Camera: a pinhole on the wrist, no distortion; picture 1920 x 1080 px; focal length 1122.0 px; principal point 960.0 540.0 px. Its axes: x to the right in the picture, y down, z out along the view. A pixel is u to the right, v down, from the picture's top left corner.
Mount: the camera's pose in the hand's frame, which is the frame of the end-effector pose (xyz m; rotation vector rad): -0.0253 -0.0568 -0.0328 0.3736 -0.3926 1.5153
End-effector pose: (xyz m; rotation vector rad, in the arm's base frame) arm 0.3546 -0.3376 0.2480 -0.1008 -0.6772 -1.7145
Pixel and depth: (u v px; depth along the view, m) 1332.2 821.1 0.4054
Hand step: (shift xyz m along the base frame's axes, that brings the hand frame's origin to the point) -0.1929 0.3150 0.2167
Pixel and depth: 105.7 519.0 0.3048
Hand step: -0.4012 0.1274 -0.0615
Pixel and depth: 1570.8 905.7 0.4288
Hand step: -0.1314 0.3717 0.2860
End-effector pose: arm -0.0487 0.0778 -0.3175 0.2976 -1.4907 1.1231
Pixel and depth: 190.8 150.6 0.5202
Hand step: 0.2494 -0.4546 0.4504
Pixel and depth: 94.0 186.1 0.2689
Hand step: 0.1864 -0.2470 0.2326
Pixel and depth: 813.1 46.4 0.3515
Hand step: -0.0014 -0.2814 0.2696
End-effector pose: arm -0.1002 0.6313 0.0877 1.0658 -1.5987 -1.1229
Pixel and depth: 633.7 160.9 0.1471
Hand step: -0.0538 -0.0410 -0.1704
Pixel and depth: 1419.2 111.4 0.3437
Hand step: -0.3332 -0.0509 -0.1426
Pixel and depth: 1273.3 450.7 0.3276
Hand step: -0.2663 0.0349 -0.1863
